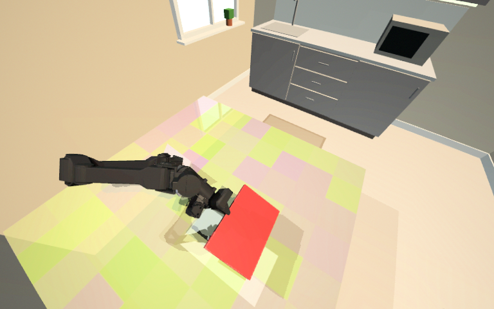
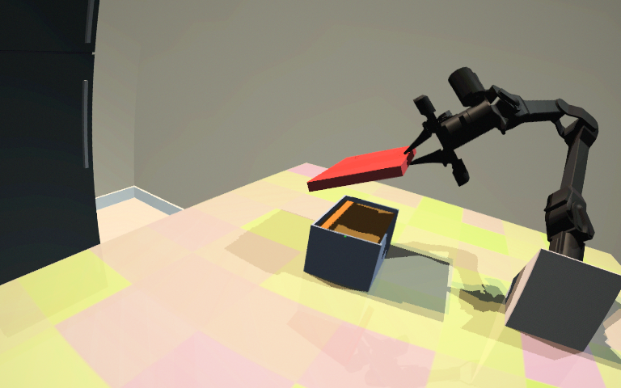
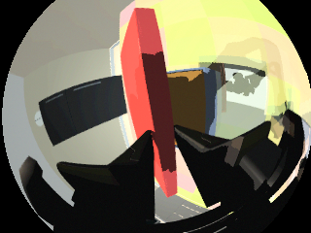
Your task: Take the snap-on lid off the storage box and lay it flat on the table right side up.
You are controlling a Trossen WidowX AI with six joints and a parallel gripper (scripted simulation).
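Right now my gripper tip is 7 cm short of the red lid and 3 cm above it. From my gripper tip the other things lie so: storage box 18 cm below, 6 cm ahead, 3 cm to the left.
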